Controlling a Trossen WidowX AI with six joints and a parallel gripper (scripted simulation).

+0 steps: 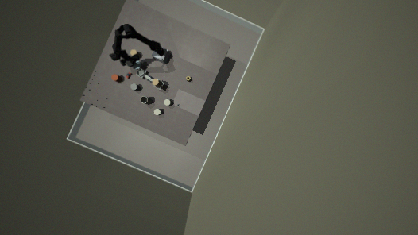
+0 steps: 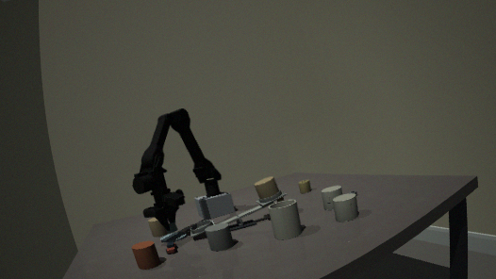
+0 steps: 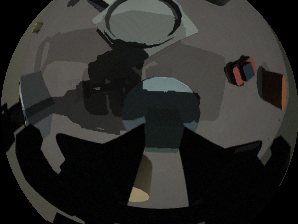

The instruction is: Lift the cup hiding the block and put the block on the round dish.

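My gripper tip is 3 cm above the light blue round dish. The rest, counted from my gripper tip: red piece: 15 cm ahead, 2 cm below; then teal block: 1 cm above; then orange cylinder: 24 cm ahead, 8 cm to the right.
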